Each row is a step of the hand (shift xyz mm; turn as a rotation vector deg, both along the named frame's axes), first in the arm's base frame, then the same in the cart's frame.
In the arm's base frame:
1: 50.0 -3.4 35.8 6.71 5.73 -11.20
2: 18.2 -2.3 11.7 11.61 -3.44 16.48
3: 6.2 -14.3 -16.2 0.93 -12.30 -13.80
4: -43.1 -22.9 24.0 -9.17 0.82 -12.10
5: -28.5 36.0 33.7 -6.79 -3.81 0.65
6: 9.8 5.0 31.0 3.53 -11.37 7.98
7: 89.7 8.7 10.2 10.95 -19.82 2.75
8: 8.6 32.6 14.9 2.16 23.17 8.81
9: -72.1 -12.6 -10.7 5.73 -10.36 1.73
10: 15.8 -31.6 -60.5 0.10 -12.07 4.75
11: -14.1 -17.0 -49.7 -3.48 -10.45 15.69
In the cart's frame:
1: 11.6 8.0 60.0 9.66 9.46 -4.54
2: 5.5 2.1 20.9 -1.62 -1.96 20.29
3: 19.8 -8.4 -6.4 14.02 -8.76 -8.32
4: -36.1 -39.9 -8.0 1.37 -0.36 -15.14
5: -54.0 18.0 2.4 -3.59 -5.95 -3.57
6: -15.3 2.8 29.0 1.34 -10.64 9.50
7: 50.4 37.0 65.7 12.78 -15.06 11.42
8: -15.7 30.6 13.2 -12.68 20.70 5.46
9: -36.9 -34.5 -54.1 6.49 -7.92 6.19
10: 61.2 -13.8 -31.2 1.39 -11.92 4.92
11: 28.9 -12.3 -44.4 -8.68 -13.47 10.53

